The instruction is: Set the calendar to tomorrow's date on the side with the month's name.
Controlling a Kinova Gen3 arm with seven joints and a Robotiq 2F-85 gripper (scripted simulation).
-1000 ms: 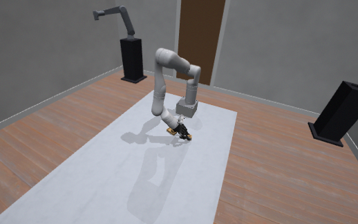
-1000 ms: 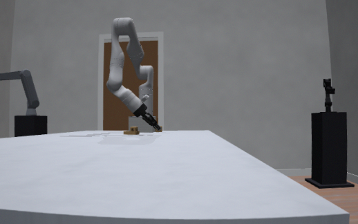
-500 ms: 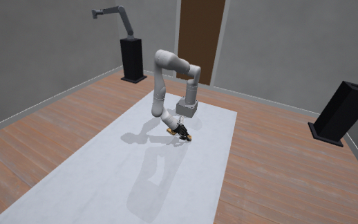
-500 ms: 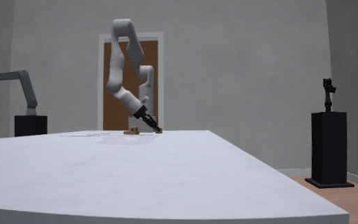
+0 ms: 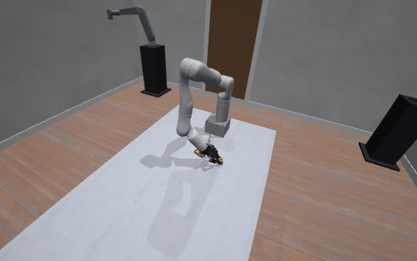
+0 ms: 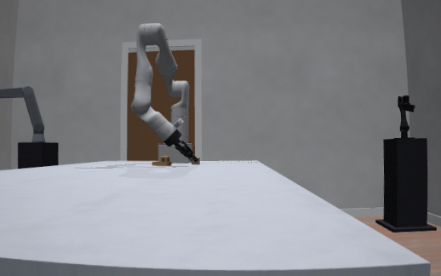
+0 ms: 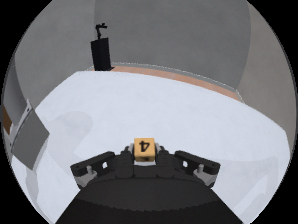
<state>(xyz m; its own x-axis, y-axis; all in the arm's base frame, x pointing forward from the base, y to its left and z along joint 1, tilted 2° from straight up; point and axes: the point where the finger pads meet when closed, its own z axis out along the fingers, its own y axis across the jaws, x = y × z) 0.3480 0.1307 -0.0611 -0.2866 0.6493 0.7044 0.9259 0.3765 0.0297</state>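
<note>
The wooden digit cube lies 1 cm to the left of my hand and 1 cm below it. The rest, counted from my hand: wooden calendar tray: 14 cm to the right, 2 cm below, 2 cm behind.
</note>
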